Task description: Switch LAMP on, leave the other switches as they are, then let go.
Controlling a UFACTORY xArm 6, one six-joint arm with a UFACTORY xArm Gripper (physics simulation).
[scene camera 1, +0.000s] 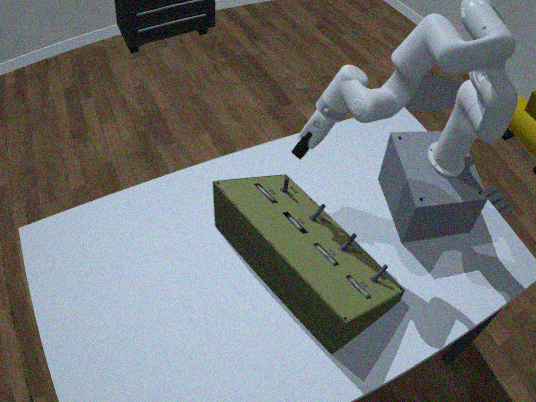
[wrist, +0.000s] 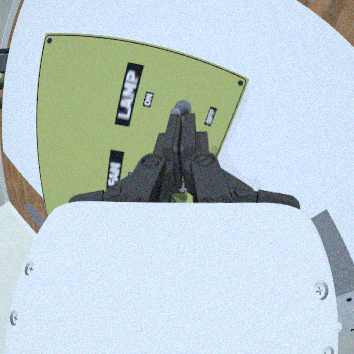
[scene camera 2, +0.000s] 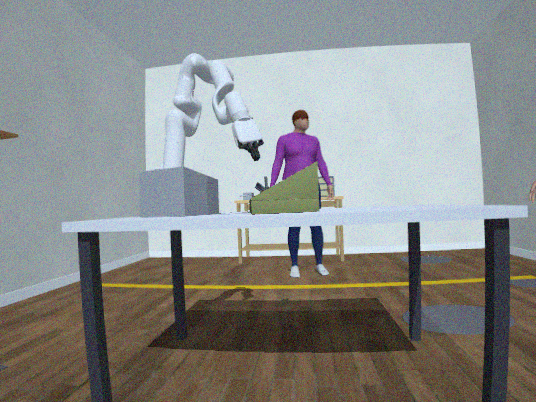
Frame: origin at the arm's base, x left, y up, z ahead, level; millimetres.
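Seen in the pictures: gripper, fingertip midpoint: (scene camera 1: 296, 154) (wrist: 184, 132) (scene camera 2: 257, 159); arm's base at its link origin: (scene camera 1: 445, 159) (scene camera 2: 172, 175).
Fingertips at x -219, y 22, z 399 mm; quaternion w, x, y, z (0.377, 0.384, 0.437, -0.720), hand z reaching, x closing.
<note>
Pixels of each thing's middle, then the offset from my fingertips to it. "pt": a spot on its surface instead.
- olive sloped switch panel at the middle of its body: (wrist: 124, 185) (scene camera 1: 305, 254) (scene camera 2: 281, 197) dy -144, dx +190, dz +96 mm
- LAMP lever at the middle of its body: (wrist: 180, 110) (scene camera 1: 286, 183) dy -89, dx +5, dz +30 mm
- LAMP label at the middle of its body: (wrist: 127, 94) (scene camera 1: 265, 193) dy -82, dx +10, dz +99 mm
- OFF mark at a spot on its surface: (wrist: 210, 116) pt dy -133, dx +4, dz -1 mm
The olive sloped switch panel (scene camera 1: 267, 222) (scene camera 2: 295, 195) (wrist: 75, 100) stands on the table. The LAMP lever (scene camera 1: 286, 183) (wrist: 184, 106) is at the panel's far end in scene camera 1, level with the LAMP label (wrist: 129, 94). It leans towards its ON mark (wrist: 148, 99), away from the OFF mark (wrist: 210, 116). The other levers (scene camera 1: 317, 212) (scene camera 1: 348, 242) (scene camera 1: 380, 273) lean the opposite way. My gripper (scene camera 1: 299, 154) (scene camera 2: 256, 158) (wrist: 184, 132) is shut and empty, raised above the panel, apart from the LAMP lever; its fingertips partly cover that lever in the wrist view.
The white table (scene camera 1: 125, 300) (scene camera 2: 400, 214) carries the panel and the grey base block (scene camera 1: 445, 215) (scene camera 2: 162, 192) under my arm. A person in purple (scene camera 2: 300, 150) stands behind the table, near a wooden bench (scene camera 2: 272, 247). A dark cabinet (scene camera 1: 165, 22) stands on the floor beyond.
</note>
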